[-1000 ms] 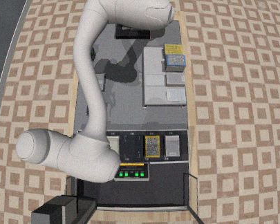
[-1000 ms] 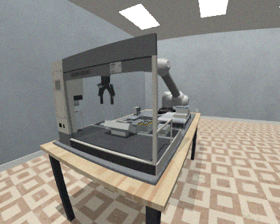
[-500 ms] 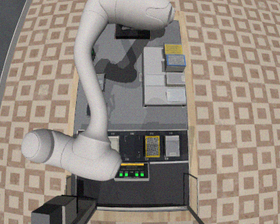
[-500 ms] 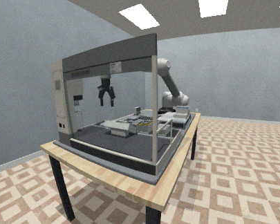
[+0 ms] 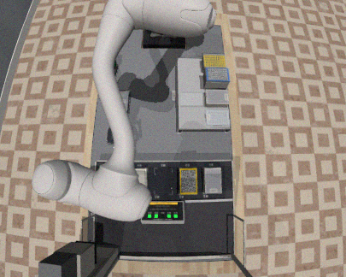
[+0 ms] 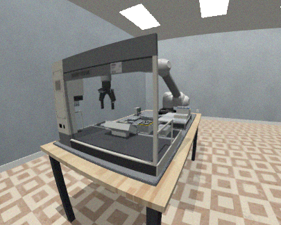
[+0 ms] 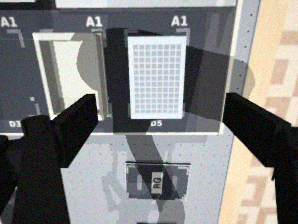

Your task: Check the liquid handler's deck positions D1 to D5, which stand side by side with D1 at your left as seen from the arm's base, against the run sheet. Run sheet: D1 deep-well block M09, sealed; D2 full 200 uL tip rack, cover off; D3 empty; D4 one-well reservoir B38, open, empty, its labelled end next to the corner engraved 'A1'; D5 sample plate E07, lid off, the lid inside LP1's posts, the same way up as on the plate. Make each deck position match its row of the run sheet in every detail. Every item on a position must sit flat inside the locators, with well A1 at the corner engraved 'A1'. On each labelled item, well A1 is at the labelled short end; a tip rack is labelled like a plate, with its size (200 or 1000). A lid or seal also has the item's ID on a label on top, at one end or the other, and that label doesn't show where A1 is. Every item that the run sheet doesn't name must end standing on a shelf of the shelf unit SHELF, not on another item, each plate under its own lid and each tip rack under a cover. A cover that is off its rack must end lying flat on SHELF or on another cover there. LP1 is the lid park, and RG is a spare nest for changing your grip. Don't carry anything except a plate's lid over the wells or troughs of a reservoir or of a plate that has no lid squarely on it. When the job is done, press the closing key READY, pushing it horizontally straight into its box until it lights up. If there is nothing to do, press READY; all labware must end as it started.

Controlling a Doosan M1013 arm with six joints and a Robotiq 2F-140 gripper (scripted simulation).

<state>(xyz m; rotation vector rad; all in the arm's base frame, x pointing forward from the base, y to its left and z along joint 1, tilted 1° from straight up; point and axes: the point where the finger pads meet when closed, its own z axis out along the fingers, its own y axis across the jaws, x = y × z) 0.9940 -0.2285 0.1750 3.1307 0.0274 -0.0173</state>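
The white well plate lies 15 cm below my hand. Round my hand: dark nest 24 cm behind, 21 cm below, 1 cm to the right; then yellow tip rack 38 cm to the left, 12 cm below, 1 cm ahead; then cream one-well reservoir 15 cm below, 12 cm to the left.
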